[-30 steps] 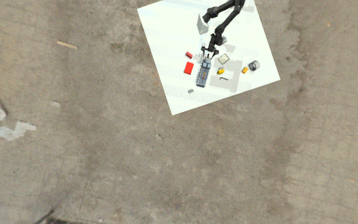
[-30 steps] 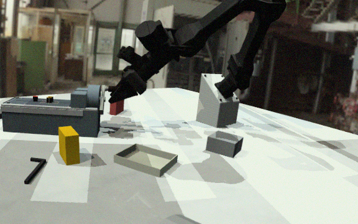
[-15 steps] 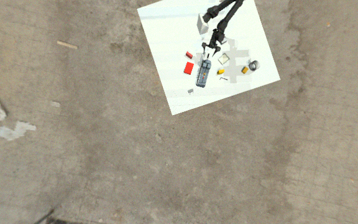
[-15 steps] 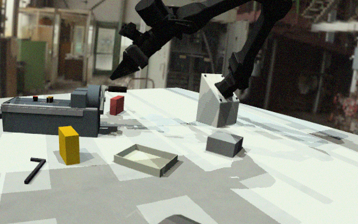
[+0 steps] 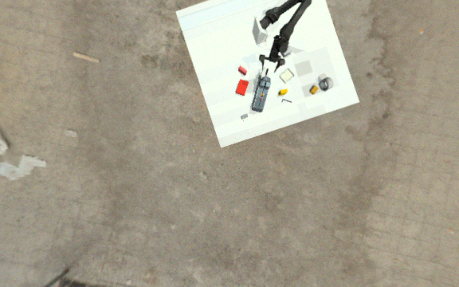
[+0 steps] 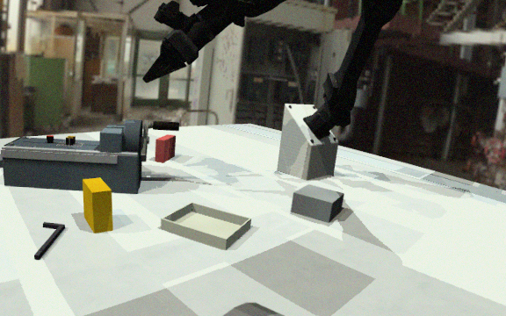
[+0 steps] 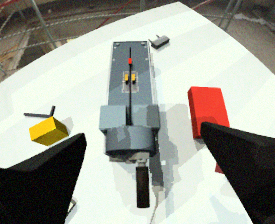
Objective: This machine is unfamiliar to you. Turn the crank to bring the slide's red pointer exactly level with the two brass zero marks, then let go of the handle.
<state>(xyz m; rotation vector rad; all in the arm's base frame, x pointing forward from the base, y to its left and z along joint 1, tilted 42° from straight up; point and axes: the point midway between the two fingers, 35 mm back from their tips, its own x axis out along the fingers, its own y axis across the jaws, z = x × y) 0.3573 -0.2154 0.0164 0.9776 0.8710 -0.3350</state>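
My gripper tip is 40 mm past the dark crank handle, 30 mm to the right of it and 80 mm above it. The rest, counted from my gripper tip: flat red block (40 mm behind, 190 mm to the right, 180 mm below); red pointer (140 mm ahead, 110 mm to the right, 120 mm below); yellow block (160 mm ahead, 110 mm to the left, 170 mm below).
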